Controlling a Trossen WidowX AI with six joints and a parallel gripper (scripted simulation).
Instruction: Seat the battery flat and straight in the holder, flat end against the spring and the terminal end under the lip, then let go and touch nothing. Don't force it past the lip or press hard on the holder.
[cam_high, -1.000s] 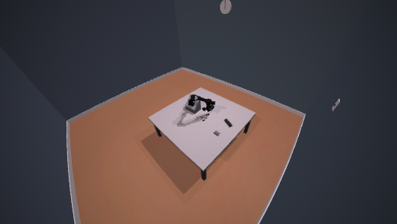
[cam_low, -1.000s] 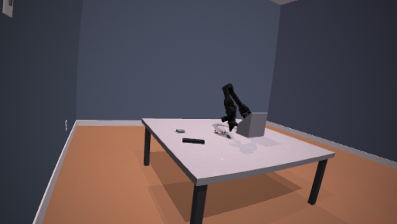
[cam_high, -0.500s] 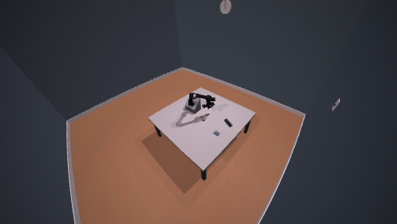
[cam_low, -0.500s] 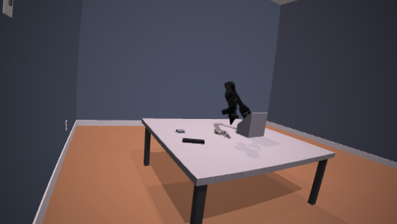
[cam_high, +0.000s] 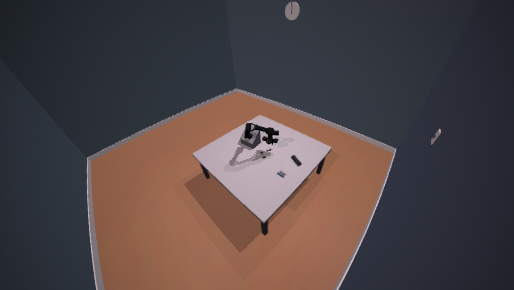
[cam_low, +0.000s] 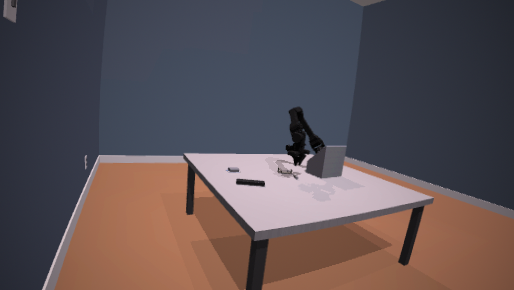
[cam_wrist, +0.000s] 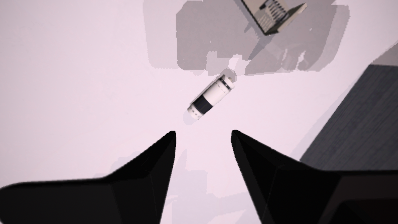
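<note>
My gripper tip is 8 cm above the battery, 1 cm to the left of it and 1 cm past it. The rest, counted from my gripper tip: black bar (35 cm ahead, 8 cm to the left, 7 cm below).
</note>
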